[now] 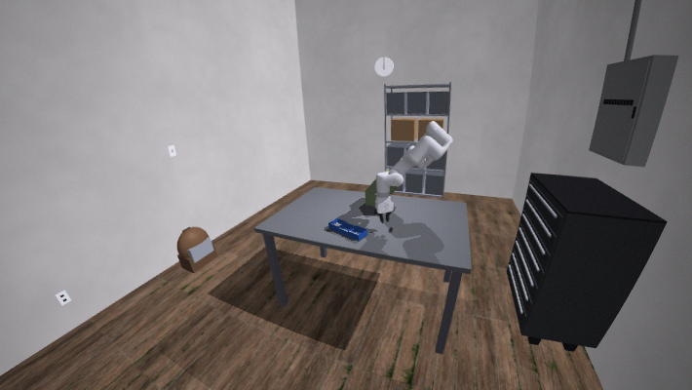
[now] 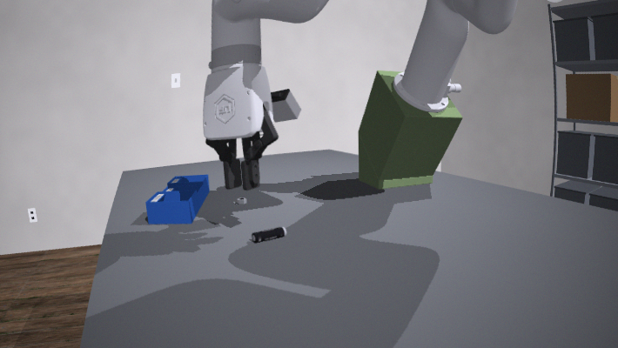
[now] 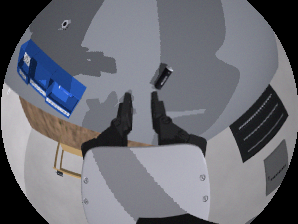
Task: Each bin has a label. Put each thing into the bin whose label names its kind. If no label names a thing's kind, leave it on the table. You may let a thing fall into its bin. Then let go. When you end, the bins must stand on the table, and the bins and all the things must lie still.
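The black battery is 3 cm behind my hand, 3 cm to the left of it and 8 cm below it. The rest, counted from my hand: blue bin 10 cm ahead, 21 cm to the right, 7 cm below; then small nut 2 cm behind, 19 cm to the right, 9 cm below; then blue battery 11 cm ahead, 12 cm to the right, 8 cm below.
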